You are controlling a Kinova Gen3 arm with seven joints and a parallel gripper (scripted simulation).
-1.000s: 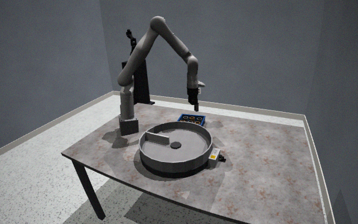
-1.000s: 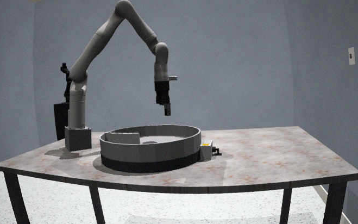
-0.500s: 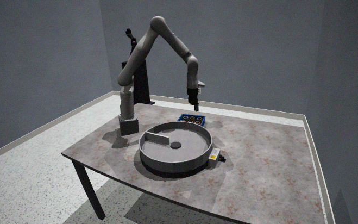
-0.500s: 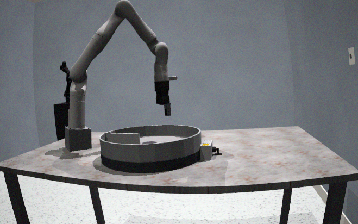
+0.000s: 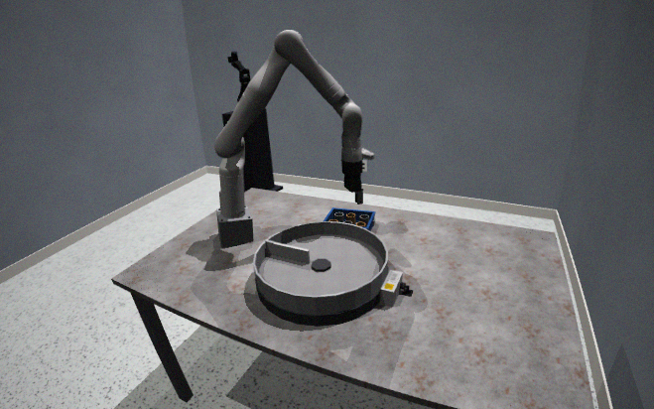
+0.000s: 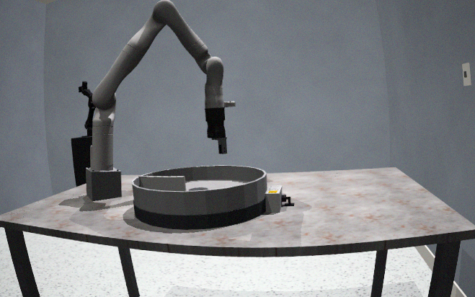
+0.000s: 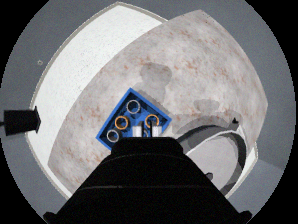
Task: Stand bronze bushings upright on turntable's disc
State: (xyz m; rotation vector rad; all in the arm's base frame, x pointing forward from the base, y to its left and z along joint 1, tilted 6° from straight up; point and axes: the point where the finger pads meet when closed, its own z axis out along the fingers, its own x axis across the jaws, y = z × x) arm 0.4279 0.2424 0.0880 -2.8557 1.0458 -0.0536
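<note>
The blue crate is 12 cm below my hand, 5 cm behind it and 1 cm to the left of it. Also, from my hand: grey turntable disc (33 cm to the right, 9 cm below, 2 cm ahead).
</note>
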